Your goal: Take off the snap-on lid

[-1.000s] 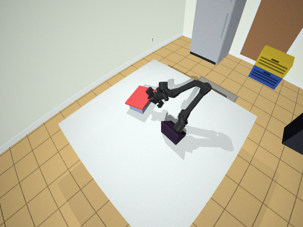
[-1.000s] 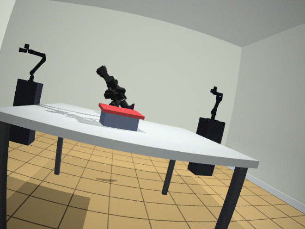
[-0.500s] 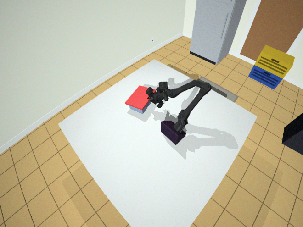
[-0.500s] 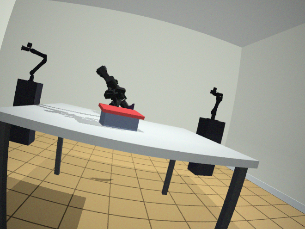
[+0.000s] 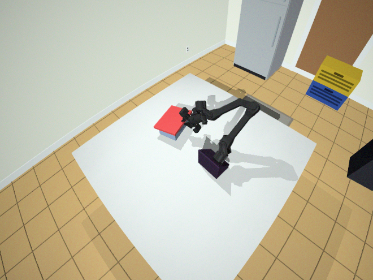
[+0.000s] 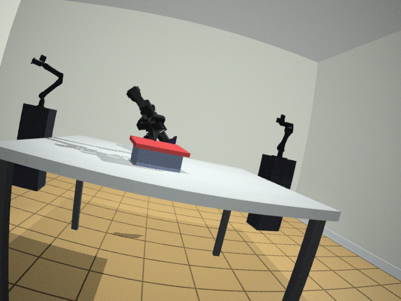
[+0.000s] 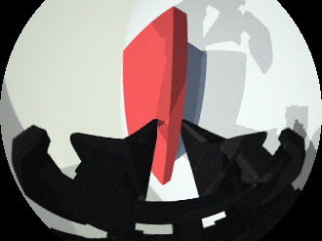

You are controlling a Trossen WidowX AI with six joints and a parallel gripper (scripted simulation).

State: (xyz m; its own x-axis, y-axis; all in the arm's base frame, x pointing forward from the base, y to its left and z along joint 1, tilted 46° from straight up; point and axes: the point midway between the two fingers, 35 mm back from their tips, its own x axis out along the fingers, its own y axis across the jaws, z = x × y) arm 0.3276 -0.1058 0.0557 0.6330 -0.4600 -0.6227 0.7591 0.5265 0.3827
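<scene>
My gripper tip is 80 mm short of the red lid and 10 mm to the right of it. From my gripper tip the other things lie so: blue-grey storage box (70 mm ahead, 10 mm to the left, 50 mm below).
</scene>
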